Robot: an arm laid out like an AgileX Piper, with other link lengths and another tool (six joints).
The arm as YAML. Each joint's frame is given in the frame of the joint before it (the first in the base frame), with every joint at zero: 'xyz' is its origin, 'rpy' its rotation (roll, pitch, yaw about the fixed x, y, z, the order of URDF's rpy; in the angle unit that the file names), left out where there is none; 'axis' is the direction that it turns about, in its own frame. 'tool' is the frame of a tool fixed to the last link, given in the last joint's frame.
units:
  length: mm
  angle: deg
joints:
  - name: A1
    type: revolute
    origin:
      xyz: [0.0, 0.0, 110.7]
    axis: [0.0, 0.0, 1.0]
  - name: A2
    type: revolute
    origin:
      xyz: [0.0, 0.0, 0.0]
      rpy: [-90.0, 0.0, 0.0]
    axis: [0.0, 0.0, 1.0]
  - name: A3
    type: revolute
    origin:
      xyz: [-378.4, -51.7, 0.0]
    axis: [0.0, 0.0, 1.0]
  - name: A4
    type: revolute
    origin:
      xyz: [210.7, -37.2, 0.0]
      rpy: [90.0, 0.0, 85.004]
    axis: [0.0, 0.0, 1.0]
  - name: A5
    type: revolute
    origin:
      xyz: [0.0, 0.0, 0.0]
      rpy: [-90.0, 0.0, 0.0]
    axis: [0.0, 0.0, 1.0]
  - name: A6
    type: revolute
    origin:
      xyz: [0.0, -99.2, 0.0]
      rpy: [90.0, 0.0, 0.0]
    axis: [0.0, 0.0, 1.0]
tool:
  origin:
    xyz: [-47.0, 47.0, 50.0]
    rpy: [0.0, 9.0, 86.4]
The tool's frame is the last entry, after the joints.
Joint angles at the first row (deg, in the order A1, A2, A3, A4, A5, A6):
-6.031, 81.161, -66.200, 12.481, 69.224, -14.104
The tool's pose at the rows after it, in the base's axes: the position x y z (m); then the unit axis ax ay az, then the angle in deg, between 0 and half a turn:
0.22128 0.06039 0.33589 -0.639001 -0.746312 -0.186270 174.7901
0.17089 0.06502 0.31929 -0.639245 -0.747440 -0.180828 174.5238
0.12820 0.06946 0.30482 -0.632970 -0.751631 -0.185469 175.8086
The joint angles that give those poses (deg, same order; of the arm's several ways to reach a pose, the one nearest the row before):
-6.032, 73.011, -56.032, 12.736, 68.187, -14.006
-6.033, 65.525, -47.392, 12.408, 67.618, -14.204
-6.031, 58.232, -40.439, 12.273, 66.596, -14.997

